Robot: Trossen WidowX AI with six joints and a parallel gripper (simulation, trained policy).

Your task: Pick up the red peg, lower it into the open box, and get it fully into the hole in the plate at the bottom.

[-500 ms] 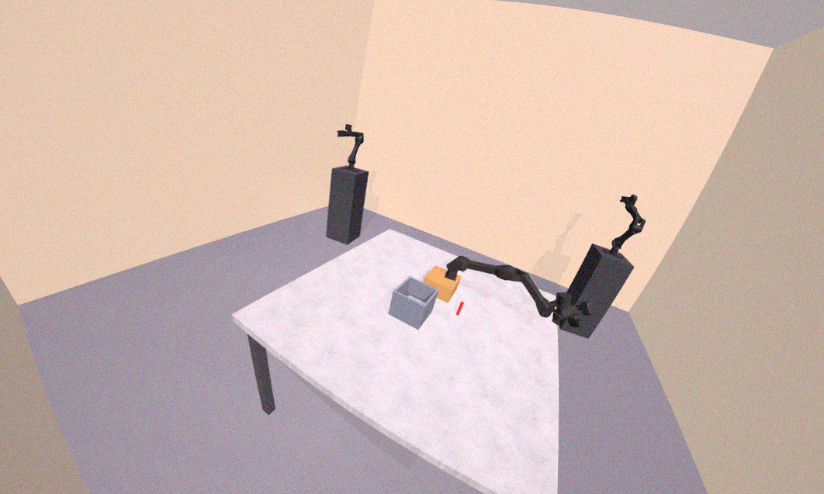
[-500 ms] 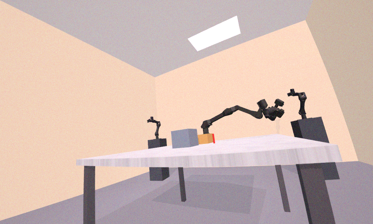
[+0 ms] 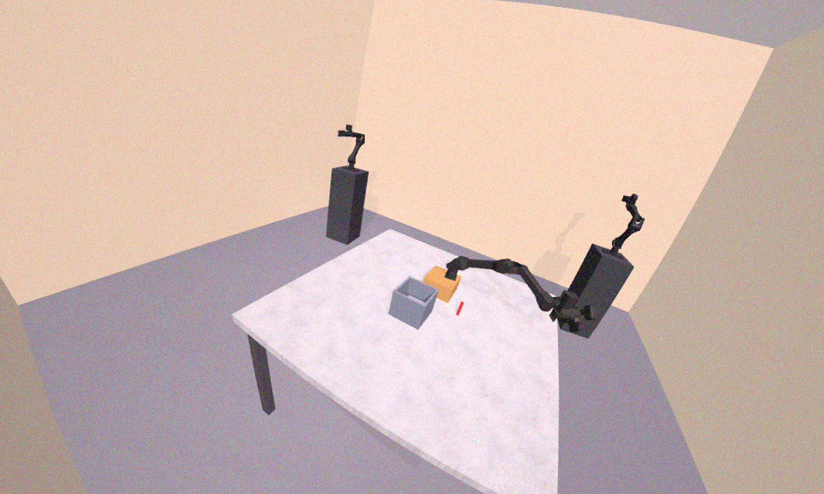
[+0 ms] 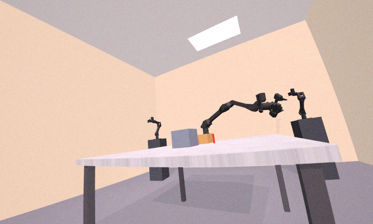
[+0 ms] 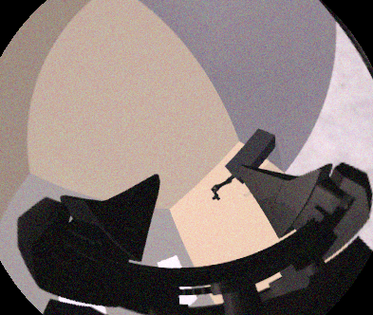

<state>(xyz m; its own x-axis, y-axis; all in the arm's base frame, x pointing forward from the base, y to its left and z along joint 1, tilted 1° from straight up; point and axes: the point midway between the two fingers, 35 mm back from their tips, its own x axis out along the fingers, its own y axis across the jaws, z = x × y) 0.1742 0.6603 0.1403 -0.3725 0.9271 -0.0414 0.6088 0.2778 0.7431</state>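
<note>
Right now my gripper tip is 590 mm to the left of the red peg, 190 mm above it and 20 mm short of it. The rest, counted from my gripper tip: pale plate 810 mm to the right, 180 mm below, 140 mm ahead.
</note>
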